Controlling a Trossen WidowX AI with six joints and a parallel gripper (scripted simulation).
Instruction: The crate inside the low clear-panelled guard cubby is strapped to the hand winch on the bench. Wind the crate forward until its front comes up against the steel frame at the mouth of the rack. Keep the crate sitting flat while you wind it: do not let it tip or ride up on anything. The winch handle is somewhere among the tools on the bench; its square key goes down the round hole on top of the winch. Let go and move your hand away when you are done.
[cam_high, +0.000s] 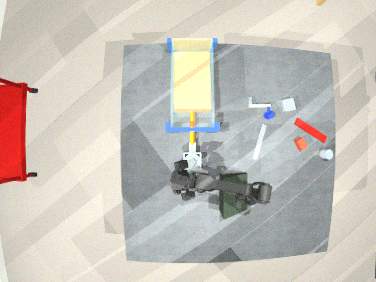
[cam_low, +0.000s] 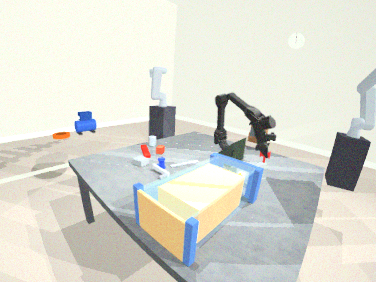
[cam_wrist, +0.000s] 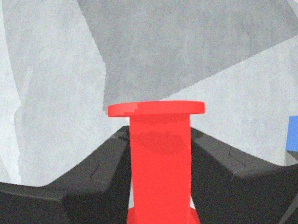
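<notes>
Now: the winch handle with red grip 30 mm ahead of my gripper tip, 40 mm to the right of it and 30 mm below it. The rest, counted from my gripper tip: blue frame 230 mm ahead, 110 mm to the right, 30 mm below; then white winch 50 mm ahead, 90 mm to the right, 100 mm below; then clear-panelled cubby 470 mm ahead, 150 mm to the right, 20 mm below.
</notes>
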